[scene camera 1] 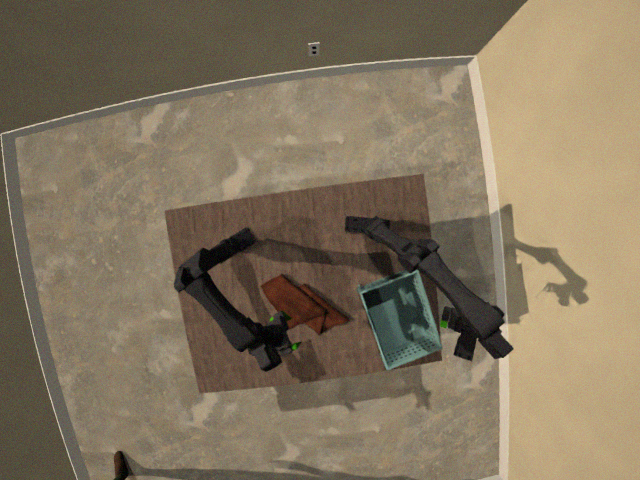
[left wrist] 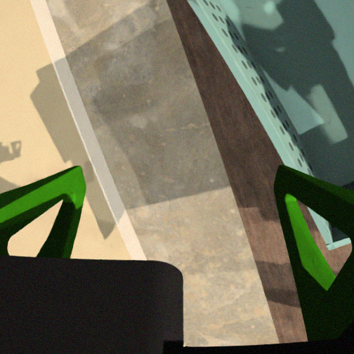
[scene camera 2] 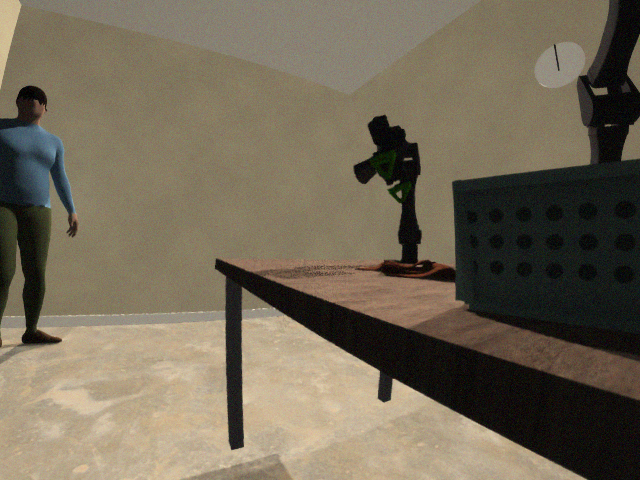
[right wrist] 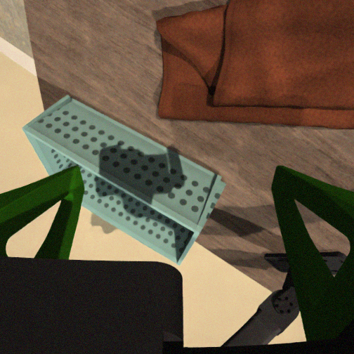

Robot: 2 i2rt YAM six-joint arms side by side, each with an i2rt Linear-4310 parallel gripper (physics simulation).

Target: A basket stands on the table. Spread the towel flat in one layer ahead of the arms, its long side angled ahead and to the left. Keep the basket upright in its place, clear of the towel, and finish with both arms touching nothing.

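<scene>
The orange-brown towel (scene camera 1: pixel 295 304) (scene camera 2: pixel 416 269) (right wrist: pixel 285 60) lies folded over itself in several layers on the table, one corner pointing toward the basket in scene camera 1. The teal perforated basket (scene camera 1: pixel 413 352) (scene camera 2: pixel 537 191) (left wrist: pixel 250 95) (right wrist: pixel 80 132) stands upright right of the towel, with a gap between. My right gripper (scene camera 1: pixel 292 331) (scene camera 2: pixel 391 178) (right wrist: pixel 177 176) is open and empty, high above the table near the towel's lower side in scene camera 1. My left gripper (scene camera 1: pixel 444 324) (left wrist: pixel 179 176) is open and empty, beyond the basket's right side; one finger is hidden in scene camera 1.
The brown table (scene camera 1: pixel 206 361) (scene camera 2: pixel 361 304) ends close to the basket's right and lower sides in scene camera 1. The left forearm (scene camera 1: pixel 460 289) passes beside the basket's upper right corner. A person (scene camera 2: pixel 31 165) stands at the left in scene camera 2.
</scene>
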